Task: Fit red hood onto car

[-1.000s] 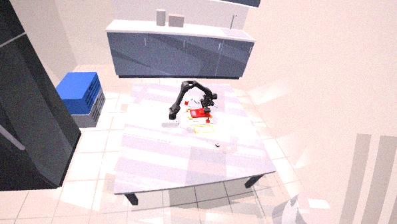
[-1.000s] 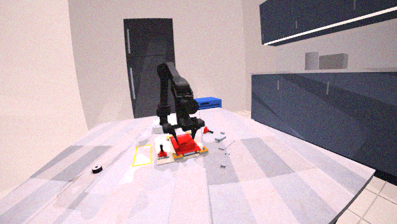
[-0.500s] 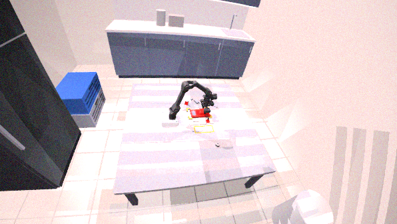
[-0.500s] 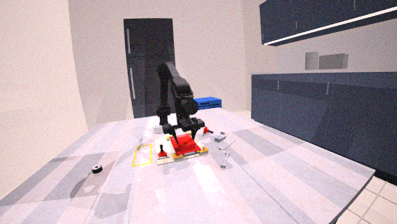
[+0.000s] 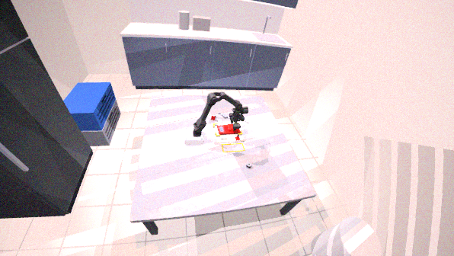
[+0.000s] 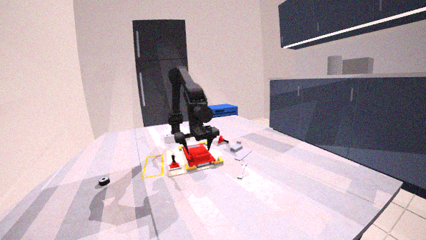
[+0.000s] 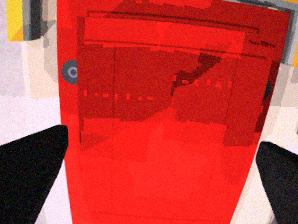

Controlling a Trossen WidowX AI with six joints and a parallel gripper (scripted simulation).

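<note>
The red hood is right at my gripper tip. Round my gripper tip: black ring: 40 cm to the right, 4 cm ahead, 3 cm below; then engine block: 2 cm below.
</note>
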